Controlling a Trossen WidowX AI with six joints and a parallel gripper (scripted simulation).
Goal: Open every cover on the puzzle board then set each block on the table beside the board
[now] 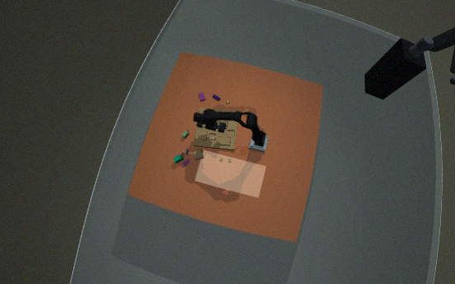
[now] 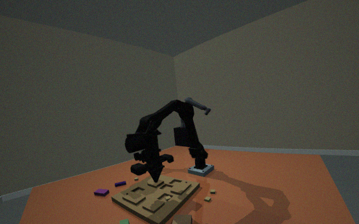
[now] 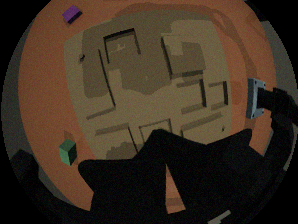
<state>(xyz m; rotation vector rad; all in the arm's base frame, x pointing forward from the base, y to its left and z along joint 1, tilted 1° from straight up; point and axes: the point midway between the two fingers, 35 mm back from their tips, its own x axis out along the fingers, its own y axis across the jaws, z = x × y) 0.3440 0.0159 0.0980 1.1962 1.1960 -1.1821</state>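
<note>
My gripper tip is now 1 cm past the tan puzzle board, 2 cm to the left of it and 7 cm above it. From my gripper tip the other things lie so: dark purple block 6 cm ahead, 28 cm to the right, 8 cm below.
</note>
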